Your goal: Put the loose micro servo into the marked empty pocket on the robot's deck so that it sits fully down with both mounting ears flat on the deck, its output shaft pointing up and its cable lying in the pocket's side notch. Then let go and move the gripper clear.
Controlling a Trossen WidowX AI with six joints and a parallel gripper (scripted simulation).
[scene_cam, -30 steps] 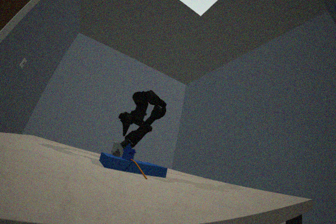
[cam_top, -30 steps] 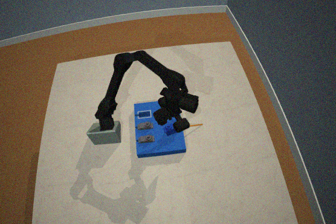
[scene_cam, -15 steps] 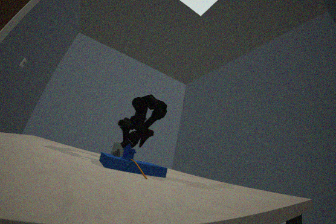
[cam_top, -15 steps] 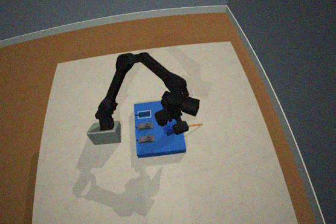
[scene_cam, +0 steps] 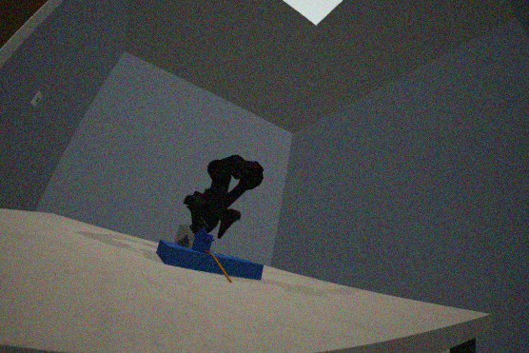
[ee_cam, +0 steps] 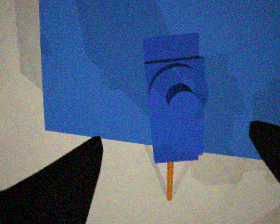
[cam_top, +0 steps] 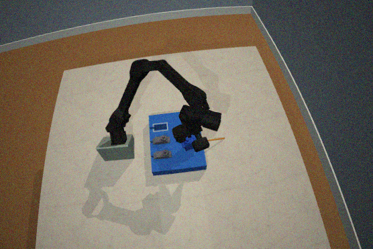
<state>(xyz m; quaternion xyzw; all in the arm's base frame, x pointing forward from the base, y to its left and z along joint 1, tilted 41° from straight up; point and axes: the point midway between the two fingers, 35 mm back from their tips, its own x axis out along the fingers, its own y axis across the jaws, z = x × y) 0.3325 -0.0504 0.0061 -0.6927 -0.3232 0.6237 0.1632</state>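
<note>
Now: the blue deck 4 cm behind my gripper tip, 4 cm to the left of it and 8 cm below it.
</note>
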